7 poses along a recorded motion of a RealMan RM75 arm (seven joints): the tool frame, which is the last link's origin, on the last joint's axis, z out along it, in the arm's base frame.
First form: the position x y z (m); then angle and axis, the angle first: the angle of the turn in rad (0 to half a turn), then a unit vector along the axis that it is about.
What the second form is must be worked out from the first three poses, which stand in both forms.
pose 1, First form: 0.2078 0.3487 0.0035 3.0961 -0.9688 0.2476 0.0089
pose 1, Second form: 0.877 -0.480 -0.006 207.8; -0.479 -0.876 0.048 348.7; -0.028 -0.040 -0.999 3.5; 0 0 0 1
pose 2, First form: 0.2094 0.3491 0.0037 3.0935 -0.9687 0.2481 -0.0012
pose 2, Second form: 0.877 -0.480 0.014 209.4; -0.480 -0.876 0.046 349.1; -0.010 -0.047 -0.999 3.7; 0 0 0 1
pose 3, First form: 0.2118 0.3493 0.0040 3.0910 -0.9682 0.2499 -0.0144
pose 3, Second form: 0.875 -0.483 0.041 211.8; -0.484 -0.874 0.042 349.3; 0.015 -0.056 -0.998 4.0; 0 0 0 1
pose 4, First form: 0.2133 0.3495 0.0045 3.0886 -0.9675 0.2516 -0.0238
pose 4, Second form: 0.872 -0.485 0.059 213.3; -0.488 -0.872 0.039 349.5; 0.033 -0.063 -0.997 4.5; 0 0 0 1
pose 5, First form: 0.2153 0.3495 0.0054 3.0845 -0.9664 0.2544 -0.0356
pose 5, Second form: 0.868 -0.489 0.083 215.3; -0.493 -0.869 0.037 349.5; 0.054 -0.073 -0.996 5.4; 0 0 0 1
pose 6, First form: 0.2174 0.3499 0.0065 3.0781 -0.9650 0.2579 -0.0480
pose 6, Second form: 0.863 -0.494 0.109 217.4; -0.500 -0.865 0.036 349.9; 0.076 -0.086 -0.993 6.5; 0 0 0 1
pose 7, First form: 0.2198 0.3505 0.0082 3.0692 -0.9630 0.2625 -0.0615
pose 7, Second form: 0.855 -0.500 0.137 219.8; -0.509 -0.860 0.037 350.5; 0.099 -0.102 -0.990 8.2; 0 0 0 1
